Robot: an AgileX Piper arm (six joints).
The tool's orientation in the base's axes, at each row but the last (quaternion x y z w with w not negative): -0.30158, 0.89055, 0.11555, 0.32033; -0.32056, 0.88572, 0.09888, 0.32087; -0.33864, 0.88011, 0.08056, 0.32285; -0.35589, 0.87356, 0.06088, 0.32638; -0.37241, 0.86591, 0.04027, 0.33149; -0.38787, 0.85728, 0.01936, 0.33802; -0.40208, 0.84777, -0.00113, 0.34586; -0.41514, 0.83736, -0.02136, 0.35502; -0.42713, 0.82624, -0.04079, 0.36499
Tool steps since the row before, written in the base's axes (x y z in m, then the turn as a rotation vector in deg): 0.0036, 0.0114, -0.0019, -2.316, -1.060, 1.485; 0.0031, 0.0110, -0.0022, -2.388, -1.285, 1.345; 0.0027, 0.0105, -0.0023, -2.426, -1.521, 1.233; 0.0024, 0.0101, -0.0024, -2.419, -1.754, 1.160; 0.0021, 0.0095, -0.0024, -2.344, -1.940, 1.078; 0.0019, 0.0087, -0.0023, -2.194, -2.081, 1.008; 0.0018, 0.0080, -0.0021, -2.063, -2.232, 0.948; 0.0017, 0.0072, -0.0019, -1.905, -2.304, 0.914; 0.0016, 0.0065, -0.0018, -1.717, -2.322, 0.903
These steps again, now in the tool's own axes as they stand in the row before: -0.0063, 0.0068, 0.0078, 0.960, 0.595, -2.724; -0.0060, 0.0066, 0.0075, 1.204, 0.471, -2.737; -0.0058, 0.0064, 0.0070, 1.423, 0.325, -2.755; -0.0057, 0.0062, 0.0066, 1.600, 0.157, -2.773; -0.0055, 0.0058, 0.0060, 1.727, -0.012, -2.727; -0.0052, 0.0053, 0.0054, 1.790, -0.196, -2.630; -0.0050, 0.0048, 0.0049, 1.871, -0.371, -2.549; -0.0047, 0.0042, 0.0043, 1.878, -0.514, -2.446; -0.0043, 0.0037, 0.0039, 1.828, -0.649, -2.322
